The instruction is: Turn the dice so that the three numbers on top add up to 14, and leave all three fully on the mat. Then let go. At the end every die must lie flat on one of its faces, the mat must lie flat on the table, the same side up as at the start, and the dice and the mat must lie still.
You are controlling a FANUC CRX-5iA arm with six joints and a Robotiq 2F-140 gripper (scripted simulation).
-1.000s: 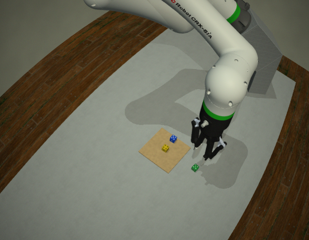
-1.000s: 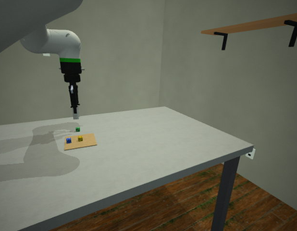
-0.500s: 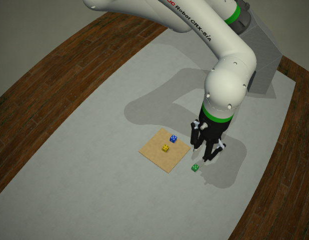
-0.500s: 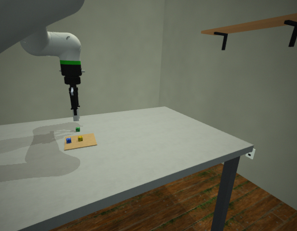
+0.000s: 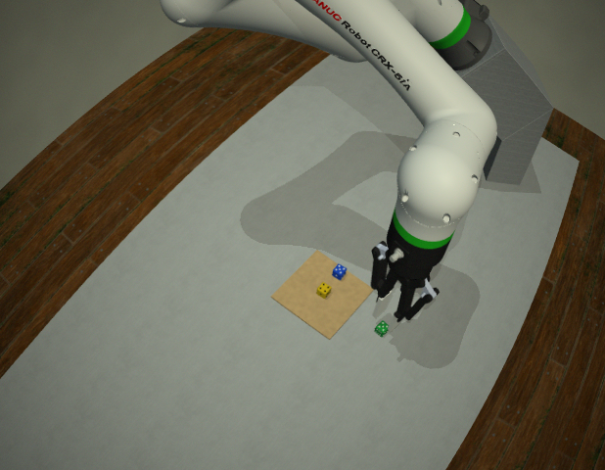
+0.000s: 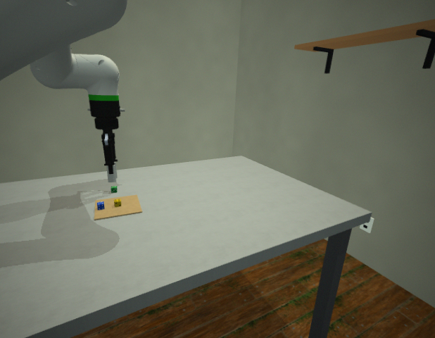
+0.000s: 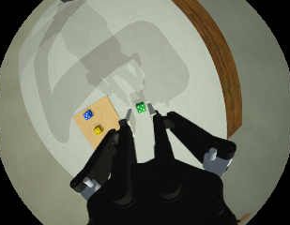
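The green die lies 70 mm below my hand. The rest, counted from my hand: yellow die (40 mm behind, 130 mm to the right, 70 mm below); tan mat (40 mm behind, 130 mm to the right, 80 mm below); blue die (90 mm behind, 110 mm to the right, 70 mm below).
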